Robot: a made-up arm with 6 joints.
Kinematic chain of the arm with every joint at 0, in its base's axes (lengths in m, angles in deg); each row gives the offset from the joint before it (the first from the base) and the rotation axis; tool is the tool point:
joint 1: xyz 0 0 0.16 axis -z
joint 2: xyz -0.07 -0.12 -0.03 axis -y
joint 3: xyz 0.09 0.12 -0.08 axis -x
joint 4: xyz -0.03 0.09 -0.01 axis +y
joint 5: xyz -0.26 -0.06 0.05 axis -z
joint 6: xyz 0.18 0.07 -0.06 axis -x
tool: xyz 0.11 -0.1 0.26
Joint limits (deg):
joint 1: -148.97..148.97
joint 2: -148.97..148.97
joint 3: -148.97..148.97
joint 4: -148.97..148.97
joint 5: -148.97..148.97
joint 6: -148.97..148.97
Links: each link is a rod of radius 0.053 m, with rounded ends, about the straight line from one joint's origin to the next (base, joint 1, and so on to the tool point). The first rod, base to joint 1, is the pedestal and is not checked.
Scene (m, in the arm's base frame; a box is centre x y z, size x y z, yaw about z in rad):
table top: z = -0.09
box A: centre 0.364 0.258 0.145 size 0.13 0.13 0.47 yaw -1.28
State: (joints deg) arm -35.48 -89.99 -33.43 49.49 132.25 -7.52
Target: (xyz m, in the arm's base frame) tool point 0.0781 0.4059 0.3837
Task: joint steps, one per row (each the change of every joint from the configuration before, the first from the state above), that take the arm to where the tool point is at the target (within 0.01 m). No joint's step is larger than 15 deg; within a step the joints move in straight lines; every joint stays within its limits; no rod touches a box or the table.
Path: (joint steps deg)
1: 7.08 9.99 8.34 -0.04 3.00 -4.73
2: 7.09 10.00 8.35 -0.05 3.00 -4.73
3: 7.08 9.99 8.34 -0.04 3.00 -4.73
4: -3.53 -4.55 14.17 2.45 2.57 -5.47
5: -3.54 -4.55 14.17 2.45 2.58 -5.46
6: -3.53 -4.55 14.17 2.45 2.57 -5.47

